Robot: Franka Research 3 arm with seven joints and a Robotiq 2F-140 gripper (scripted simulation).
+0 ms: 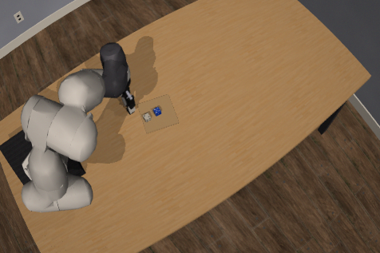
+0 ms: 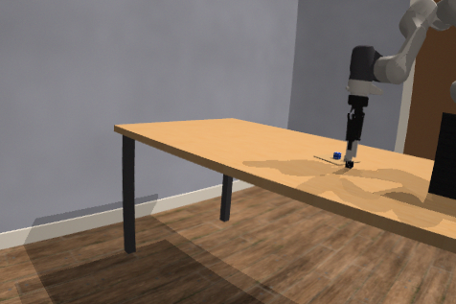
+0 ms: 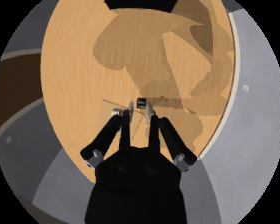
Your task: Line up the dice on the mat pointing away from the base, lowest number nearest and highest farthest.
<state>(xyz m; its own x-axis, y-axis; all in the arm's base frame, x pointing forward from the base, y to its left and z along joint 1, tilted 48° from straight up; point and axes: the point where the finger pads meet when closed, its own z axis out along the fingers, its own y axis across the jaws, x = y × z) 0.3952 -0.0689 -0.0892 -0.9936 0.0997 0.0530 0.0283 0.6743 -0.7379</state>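
Right now my hand is 6 cm above the black die. From my hand the other things lie so: white die 7 cm to the right, 5 cm below, 3 cm ahead; then thin tan mat 8 cm to the right, 8 cm ahead, 7 cm below; then blue die 8 cm to the right, 8 cm ahead, 5 cm below.
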